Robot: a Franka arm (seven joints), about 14 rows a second.
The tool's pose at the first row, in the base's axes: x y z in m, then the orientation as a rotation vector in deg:
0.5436, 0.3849, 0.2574, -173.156, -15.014, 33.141
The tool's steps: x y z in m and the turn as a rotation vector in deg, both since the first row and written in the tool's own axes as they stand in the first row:
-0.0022, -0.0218, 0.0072, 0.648, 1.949, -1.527
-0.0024, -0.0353, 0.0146, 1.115, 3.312, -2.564
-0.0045, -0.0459, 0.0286, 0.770, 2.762, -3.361
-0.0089, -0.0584, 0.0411, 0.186, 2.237, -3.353
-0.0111, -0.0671, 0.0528, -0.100, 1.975, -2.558
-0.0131, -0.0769, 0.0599, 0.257, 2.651, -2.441
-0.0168, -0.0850, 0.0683, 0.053, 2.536, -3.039
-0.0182, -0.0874, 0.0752, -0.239, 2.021, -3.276
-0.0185, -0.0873, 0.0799, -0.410, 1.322, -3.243
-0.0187, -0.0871, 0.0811, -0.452, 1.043, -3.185
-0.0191, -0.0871, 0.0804, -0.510, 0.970, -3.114
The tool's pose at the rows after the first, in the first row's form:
0.5355, 0.4061, 0.2533, -172.438, -16.950, 30.033
0.5305, 0.4195, 0.2477, -171.889, -18.235, 27.875
0.5217, 0.4299, 0.2363, -171.853, -19.573, 28.656
0.5111, 0.4417, 0.2274, -172.318, -19.817, 29.468
0.5034, 0.4501, 0.2180, -172.815, -18.765, 29.936
0.4974, 0.4595, 0.2130, -172.635, -18.418, 28.906
0.4896, 0.4670, 0.2072, -172.606, -19.389, 29.040
0.4854, 0.4693, 0.2015, -172.709, -19.881, 29.814
0.4834, 0.4692, 0.1972, -172.752, -19.936, 30.887
0.4828, 0.4690, 0.1962, -172.758, -19.881, 31.319
0.4827, 0.4689, 0.1970, -172.823, -19.802, 31.438

